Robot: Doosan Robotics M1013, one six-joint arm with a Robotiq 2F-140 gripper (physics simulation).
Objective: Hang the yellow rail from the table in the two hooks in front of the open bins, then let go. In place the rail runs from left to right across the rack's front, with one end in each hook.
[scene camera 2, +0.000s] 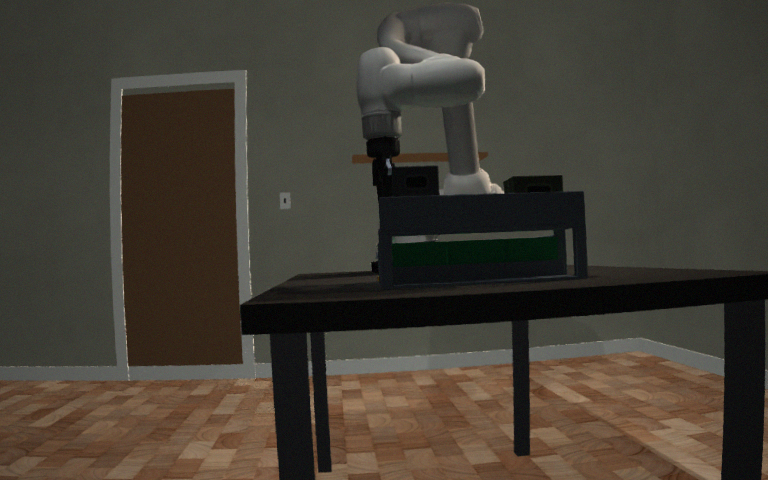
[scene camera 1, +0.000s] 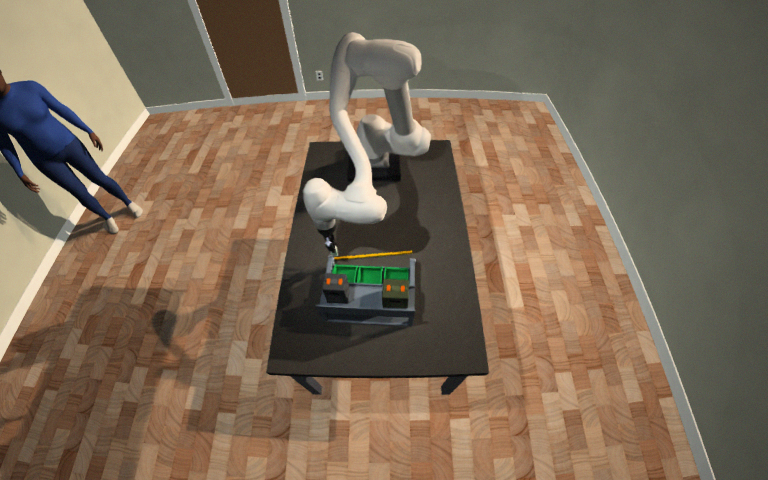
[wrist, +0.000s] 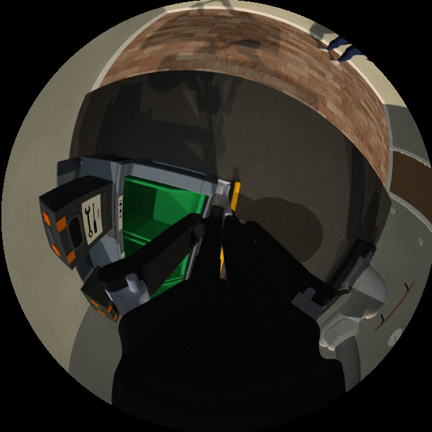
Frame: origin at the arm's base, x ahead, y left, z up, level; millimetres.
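Seen in the pictures: gripper, fingertip midpoint: (scene camera 1: 334,254); arm's base, origin of the base link: (scene camera 1: 374,157).
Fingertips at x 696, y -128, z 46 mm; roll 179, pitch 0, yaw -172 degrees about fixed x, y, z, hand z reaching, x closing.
Pixels of each thing's top centre, then the offset from my fingertips to it. Level surfaces: height alone.
- yellow rail, middle of its top: (scene camera 1: 372,254) dx -53, dy +159, dz -77 mm
- dark box, middle of its top: (scene camera 2: 414,168) (scene camera 1: 334,281) dx +204, dy +44, dz +137 mm
- olive box, middle of its top: (scene camera 2: 532,177) (scene camera 1: 395,288) dx +210, dy +275, dz +112 mm
- black table, its level: dz -87 mm
The yellow rail (scene camera 1: 373,255) (wrist: 235,196) runs left to right in front of the rack (scene camera 1: 368,296) (scene camera 2: 481,212) (wrist: 167,172), slightly askew. Its left end is close to the rack's left front corner; its right end stands a little off the right post. Its height is unclear. My gripper (scene camera 1: 334,251) (scene camera 2: 375,265) (wrist: 220,204) is shut and empty at the rail's left end, beside the rack's left front corner. The fingers hide part of the rail in the wrist view. A light metal hook (wrist: 223,186) shows just beyond the fingertips. Whether the rail touches it is unclear. The right hook is not distinct.
Green open bins (scene camera 1: 370,275) (scene camera 2: 475,251) (wrist: 170,207) sit in the rack. A dark box (scene camera 1: 336,290) (scene camera 2: 416,181) and an olive box (scene camera 1: 395,296) (scene camera 2: 532,183) stand on its top. The black table (scene camera 1: 373,350) (wrist: 290,135) carries the rack and the arm. A person (scene camera 1: 39,124) stands at the left wall.
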